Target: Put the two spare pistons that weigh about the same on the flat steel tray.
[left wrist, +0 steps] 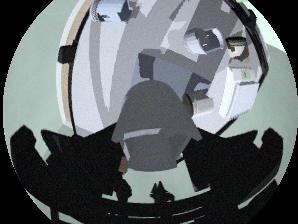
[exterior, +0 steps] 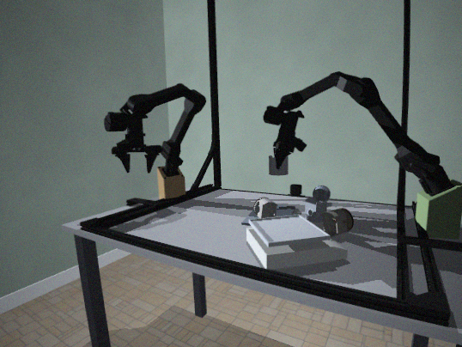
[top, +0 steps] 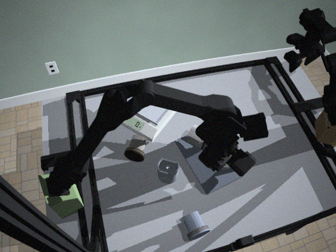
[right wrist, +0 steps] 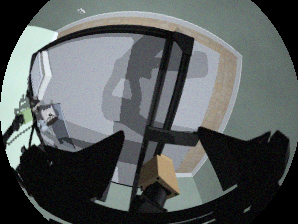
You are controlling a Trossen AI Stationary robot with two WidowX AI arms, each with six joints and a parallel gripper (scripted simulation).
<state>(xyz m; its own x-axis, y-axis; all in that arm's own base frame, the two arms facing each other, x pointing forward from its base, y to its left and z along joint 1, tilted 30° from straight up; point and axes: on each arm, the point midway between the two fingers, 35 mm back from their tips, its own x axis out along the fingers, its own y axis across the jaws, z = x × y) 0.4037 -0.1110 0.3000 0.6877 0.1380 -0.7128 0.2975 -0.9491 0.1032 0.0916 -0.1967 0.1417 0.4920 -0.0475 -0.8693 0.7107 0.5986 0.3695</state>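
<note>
My left gripper is now 190 mm above the flat steel tray and 80 mm short of it. From my left hand the other things lie so: white scale (350 mm ahead, 150 mm to the left, 140 mm below).
</note>
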